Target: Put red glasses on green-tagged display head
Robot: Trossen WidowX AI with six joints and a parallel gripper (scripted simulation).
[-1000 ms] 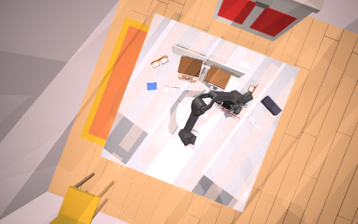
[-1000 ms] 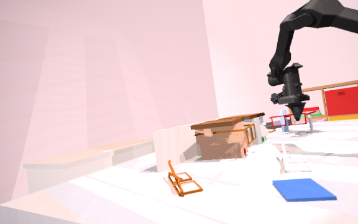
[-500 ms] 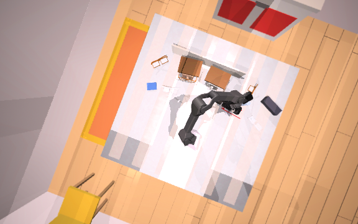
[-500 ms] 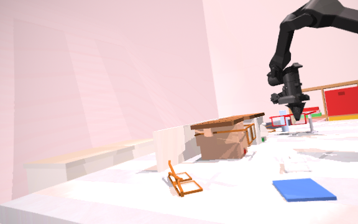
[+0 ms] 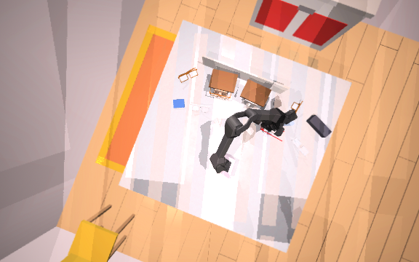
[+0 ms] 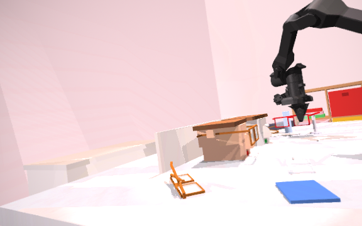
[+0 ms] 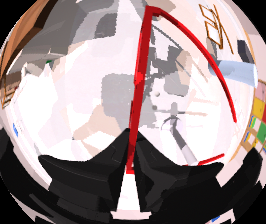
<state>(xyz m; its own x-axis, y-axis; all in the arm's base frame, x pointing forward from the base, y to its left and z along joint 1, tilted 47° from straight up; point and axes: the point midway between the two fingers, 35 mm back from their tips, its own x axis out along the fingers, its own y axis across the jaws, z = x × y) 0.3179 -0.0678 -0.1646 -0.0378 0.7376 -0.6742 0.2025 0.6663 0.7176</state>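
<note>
The white stand is 6 cm to the right of my gripper tip, 4 cm behind it and 3 cm below it. Round my gripper tip: white wall panel (28 cm ahead, 24 cm to the left); then pale-blue cylinder (15 cm to the right, 7 cm ahead, 1 cm below); then dark box (38 cm to the right, 13 cm ahead, 4 cm below).
</note>
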